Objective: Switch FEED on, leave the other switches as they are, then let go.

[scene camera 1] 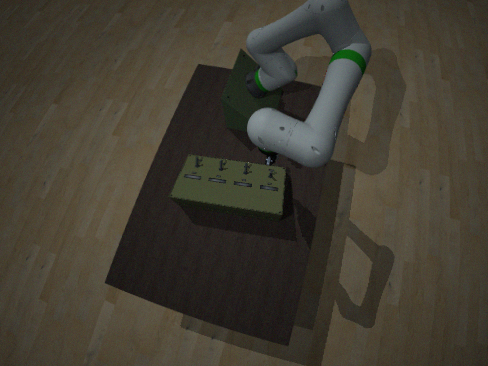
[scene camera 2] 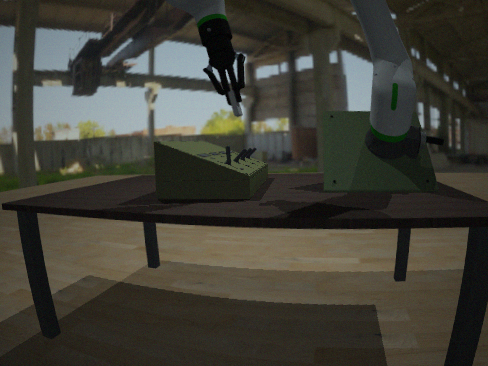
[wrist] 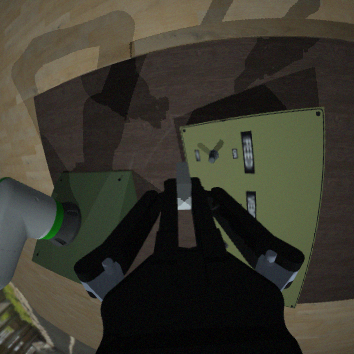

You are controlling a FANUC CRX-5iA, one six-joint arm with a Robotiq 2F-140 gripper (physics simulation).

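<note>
A green sloped switch box (scene camera 1: pixel 225 199) (scene camera 2: pixel 200 179) (wrist: pixel 292 200) carries a row of lever switches. The FEED switch (scene camera 1: pixel 272 174) (scene camera 2: pixel 228 155) (wrist: pixel 213 156) is at the right end of the row in scene camera 1; its label (wrist: pixel 248 152) is blurred in the wrist view. In scene camera 2 its lever stands nearly upright, tilted towards the ON side, while the other levers (scene camera 2: pixel 246 154) lean the opposite way, towards the low edge. My gripper (scene camera 1: pixel 269 160) (scene camera 2: pixel 238 113) (wrist: pixel 181 171) is shut and empty, well above the box's low edge and apart from the levers.
The box stands on a dark table (scene camera 1: pixel 210 280) (scene camera 2: pixel 120 212) (wrist: pixel 155 75). The green base block (scene camera 1: pixel 235 112) (scene camera 2: pixel 350 150) (wrist: pixel 110 205) of my arm stands beyond the box's low edge, on the same table. My arm's elbow hangs over that side in scene camera 1.
</note>
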